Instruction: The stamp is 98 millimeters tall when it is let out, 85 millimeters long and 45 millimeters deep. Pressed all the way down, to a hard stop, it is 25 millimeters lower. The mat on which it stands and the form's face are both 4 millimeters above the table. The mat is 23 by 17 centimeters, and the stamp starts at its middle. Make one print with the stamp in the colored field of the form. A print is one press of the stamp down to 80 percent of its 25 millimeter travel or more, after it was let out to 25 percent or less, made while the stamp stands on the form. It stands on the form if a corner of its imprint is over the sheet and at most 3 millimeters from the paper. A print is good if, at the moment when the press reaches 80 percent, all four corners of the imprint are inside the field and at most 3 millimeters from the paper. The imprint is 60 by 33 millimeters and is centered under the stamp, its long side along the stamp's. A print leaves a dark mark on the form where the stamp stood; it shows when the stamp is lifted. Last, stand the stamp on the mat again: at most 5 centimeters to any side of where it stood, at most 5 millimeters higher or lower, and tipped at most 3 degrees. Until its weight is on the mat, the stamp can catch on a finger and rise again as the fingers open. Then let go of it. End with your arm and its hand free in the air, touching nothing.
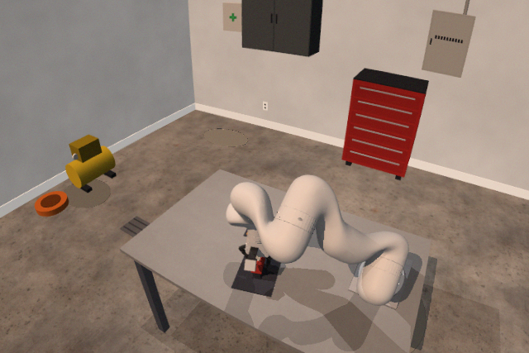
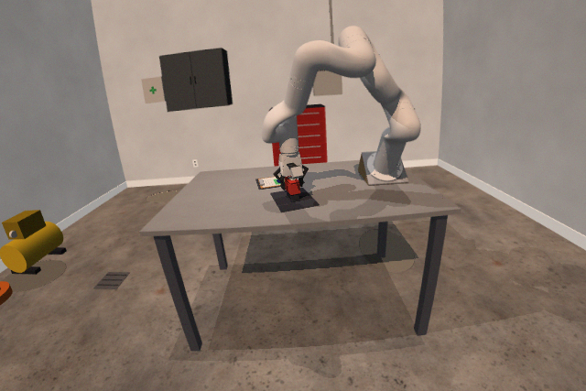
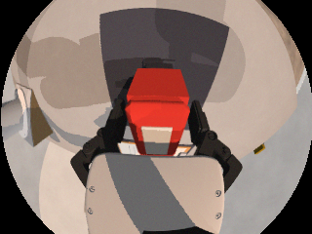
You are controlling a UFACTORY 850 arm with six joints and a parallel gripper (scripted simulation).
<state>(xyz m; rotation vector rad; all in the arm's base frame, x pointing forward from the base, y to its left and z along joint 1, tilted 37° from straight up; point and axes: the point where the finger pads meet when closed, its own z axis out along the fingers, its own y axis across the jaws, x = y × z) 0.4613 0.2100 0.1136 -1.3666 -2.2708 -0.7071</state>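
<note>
The red stamp lies 2 cm below my hand. From my hand the other things lie so: dark mat 7 cm below; then form 12 cm ahead, 25 cm to the right, 6 cm below.
</note>
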